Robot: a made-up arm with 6 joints.
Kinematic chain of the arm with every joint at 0, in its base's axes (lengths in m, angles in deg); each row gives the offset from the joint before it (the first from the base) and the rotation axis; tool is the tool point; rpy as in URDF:
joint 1: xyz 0 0 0.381 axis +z
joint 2: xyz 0 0 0 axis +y
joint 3: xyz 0.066 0 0.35 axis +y
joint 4: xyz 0.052 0 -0.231 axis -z
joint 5: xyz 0 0 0 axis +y
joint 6: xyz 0.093 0 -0.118 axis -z
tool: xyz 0 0 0 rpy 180 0 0
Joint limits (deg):
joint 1: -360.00..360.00
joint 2: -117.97..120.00
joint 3: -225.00..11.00
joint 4: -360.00..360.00
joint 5: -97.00..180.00
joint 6: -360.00..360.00
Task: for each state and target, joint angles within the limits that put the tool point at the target. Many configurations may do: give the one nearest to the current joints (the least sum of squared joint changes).
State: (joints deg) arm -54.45 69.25 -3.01 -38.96 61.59 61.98
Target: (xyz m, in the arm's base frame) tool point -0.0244 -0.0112 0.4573
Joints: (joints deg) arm -61.65 49.97 11.00 -12.84 91.61 61.98
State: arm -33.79 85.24 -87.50 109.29 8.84 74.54
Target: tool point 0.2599 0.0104 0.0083
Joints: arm 9.39 80.40 -59.74 114.41 24.66 74.54
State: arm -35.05 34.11 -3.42 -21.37 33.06 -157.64
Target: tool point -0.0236 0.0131 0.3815
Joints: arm -50.57 1.27 11.00 -7.56 68.32 -157.64
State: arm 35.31 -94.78 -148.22 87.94 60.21 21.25
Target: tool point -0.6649 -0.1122 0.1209
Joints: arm 16.12 -117.97 -168.60 91.31 68.98 21.25
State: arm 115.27 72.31 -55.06 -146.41 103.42 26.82
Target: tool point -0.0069 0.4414 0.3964
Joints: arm 104.56 32.57 -39.32 -134.62 115.53 26.82
